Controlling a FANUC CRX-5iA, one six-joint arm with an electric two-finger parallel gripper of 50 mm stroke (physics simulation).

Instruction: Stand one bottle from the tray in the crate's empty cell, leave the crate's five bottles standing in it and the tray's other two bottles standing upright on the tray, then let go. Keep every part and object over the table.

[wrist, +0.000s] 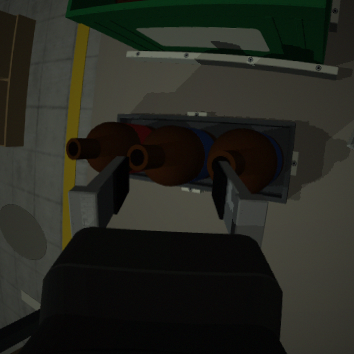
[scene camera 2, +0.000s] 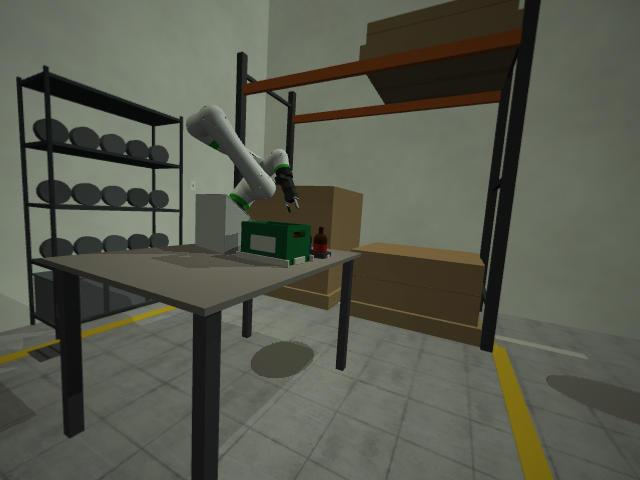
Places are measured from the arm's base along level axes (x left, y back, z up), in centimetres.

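Where they show: gripper, fingertip midpoint: (wrist: 170, 175) (scene camera 2: 293, 210).
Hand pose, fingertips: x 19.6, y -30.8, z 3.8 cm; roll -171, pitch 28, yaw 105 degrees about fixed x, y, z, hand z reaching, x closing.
After its pixels a point has its place.
Three brown bottles stand in a row on the dark tray (wrist: 289, 186) {x 20.9, y -25.2, z -17.8 cm} (scene camera 2: 324, 255) {x 21.0, y -53.2, z -18.8 cm}: one with a red label (wrist: 112, 142) {x 22.1, y -45.9, z -8.7 cm} (scene camera 2: 320, 241) {x 20.7, y -50.3, z -11.7 cm} at the left of the wrist view, a middle one with a blue label (wrist: 176, 156) {x 20.8, y -36.7, z -8.4 cm}, and a right one with a blue label (wrist: 252, 155) {x 17.9, y -28.9, z -8.2 cm}. The green crate (scene camera 2: 294, 249) {x -3.8, y -54.7, z -13.5 cm} (wrist: 300, 30) {x 5.6, y -28.1, z -7.8 cm} stands beside the tray; its cells are almost wholly out of view or hidden. My gripper (scene camera 2: 293, 208) {x 19.6, y -30.8, z 3.8 cm} (wrist: 170, 175) {x 19.6, y -30.8, z 3.8 cm} is open and empty, above the tray. In the wrist view its fingertips overlap the middle bottle's neck and the right bottle's mouth.
White rails (wrist: 220, 61) {x 8.1, y -39.0, z -17.9 cm} (scene camera 2: 266, 259) {x -12.0, y -45.8, z -18.5 cm} run along the crate's base on the table (scene camera 2: 170, 281) {x -54.4, y -50.0, z -20.3 cm}. A grey box (scene camera 2: 210, 222) {x -13.0, y -1.3, z -5.5 cm} stands behind the crate. The tray is near the table's edge, with floor and a yellow line (wrist: 74, 107) beyond it.
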